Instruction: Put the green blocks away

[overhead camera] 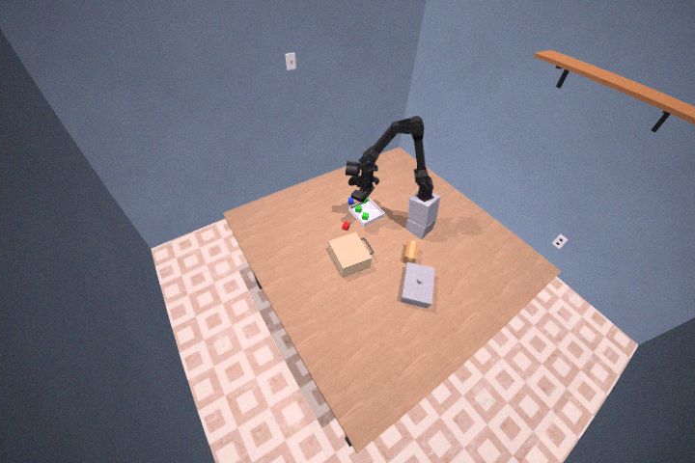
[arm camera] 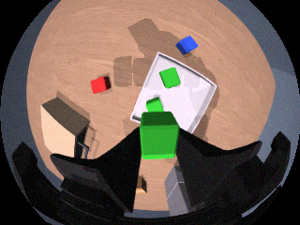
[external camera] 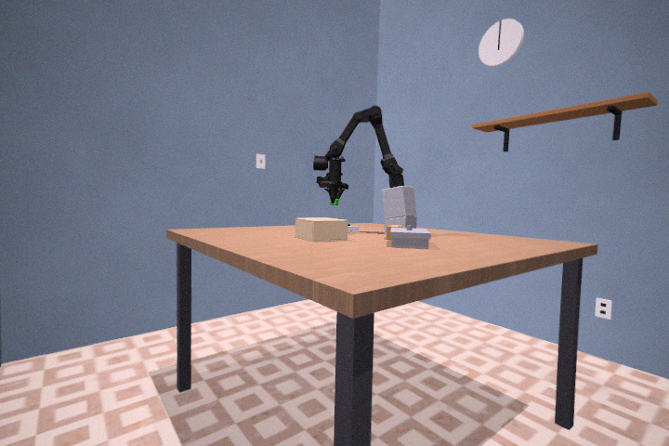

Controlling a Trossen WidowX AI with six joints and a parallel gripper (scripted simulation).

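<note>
The white basket lies 16 cm below my hand, 4 cm behind it and 2 cm to the right of it. From my hand the other things lie so: blue block (16 cm below, 14 cm to the right, 1 cm behind); red block (16 cm below, 11 cm ahead, 2 cm to the left); drawer (20 cm to the left, 18 cm ahead, 14 cm below).
</note>
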